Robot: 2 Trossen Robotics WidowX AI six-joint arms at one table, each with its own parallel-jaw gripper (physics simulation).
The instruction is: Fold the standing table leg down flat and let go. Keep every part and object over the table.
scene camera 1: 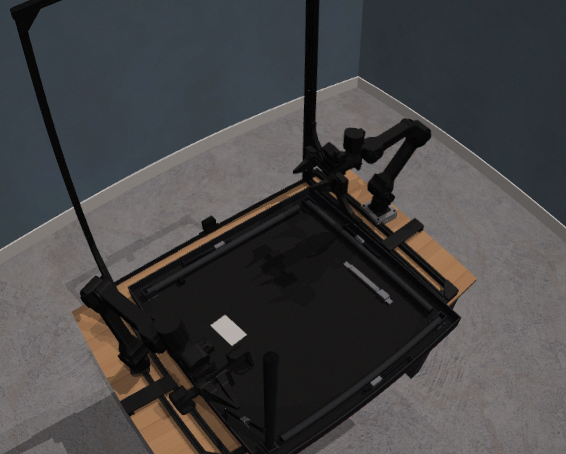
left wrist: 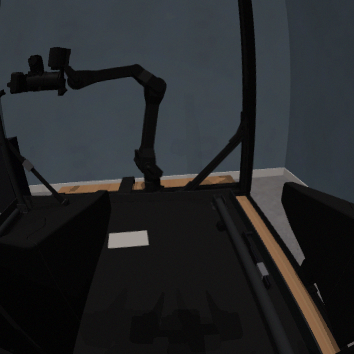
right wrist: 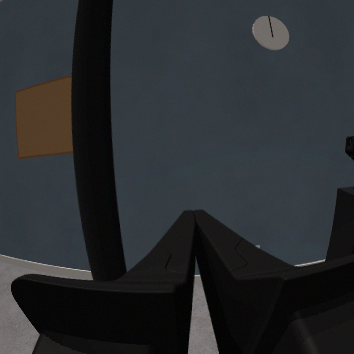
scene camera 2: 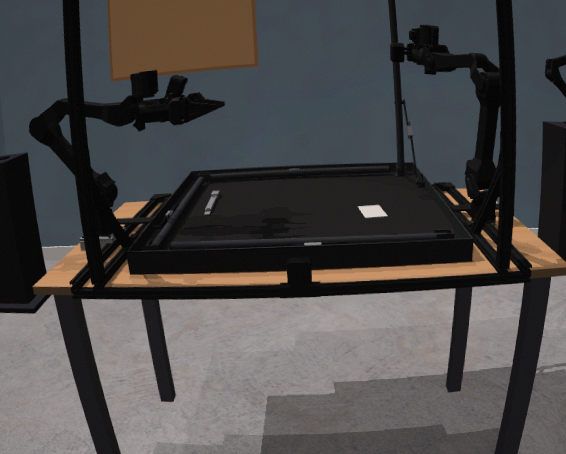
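Seen in the pictures: left gripper, between the fingertips: [scene camera 1: 301,180] [left wrist: 198,196] [scene camera 2: 220,105]; right gripper, between the fingertips: [scene camera 1: 239,408] [left wrist: 6,84] [right wrist: 192,218] [scene camera 2: 412,49]; left arm's base, origin of its link: [scene camera 1: 379,208] [scene camera 2: 102,232]; right arm's base, origin of its link: [scene camera 1: 139,364] [left wrist: 152,188] [scene camera 2: 483,218].
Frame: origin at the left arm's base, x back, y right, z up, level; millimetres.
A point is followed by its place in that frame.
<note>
The standing dark leg [scene camera 1: 270,395] {x -816, y -582, z 505 mm} [scene camera 2: 398,115] {x -808, y -547, z 213 mm} [right wrist: 95,140] {x -817, y -562, z 474 mm} rises upright from a corner of the upturned black tabletop [scene camera 1: 310,345] {x -529, y -323, z 8 mm} [scene camera 2: 300,195] {x -497, y -308, z 7 mm}. A thin brace [scene camera 2: 409,131] {x -837, y -483, z 168 mm} runs beside its lower part. Folded legs [scene camera 1: 330,400] [scene camera 2: 250,244] {x -432, y 149, z 16 mm} lie along the tabletop's other sides. My right gripper [right wrist: 192,218] {x -866, y -551, z 437 mm} is shut and empty, high beside the standing leg. In the right wrist view the leg is left of its fingertips; contact cannot be told. Its fingertips are hidden in scene camera 2. My left gripper [scene camera 2: 222,104] {x -353, y -1, z 308 mm} [left wrist: 198,196] {x -353, y -1, z 308 mm} is open and empty, high over the opposite side, away from the leg.
A white card [scene camera 1: 228,330] {x -702, y -147, z 2 mm} [scene camera 2: 372,211] {x -701, y -143, z 2 mm} [left wrist: 128,239] {x -698, y -143, z 2 mm} and a slim grey bar [scene camera 1: 369,282] {x -250, y -244, z 18 mm} [scene camera 2: 212,201] {x -255, y -227, z 17 mm} lie on the tabletop. Tall black frame posts [scene camera 1: 310,90] {x -124, y 277, z 398 mm} [scene camera 2: 505,150] {x -967, y 226, z 228 mm} [left wrist: 248,100] {x -966, y 215, z 299 mm} stand at the wooden table's edge. A raised rim [scene camera 2: 350,257] {x -646, y 172, z -8 mm} surrounds the tabletop.
</note>
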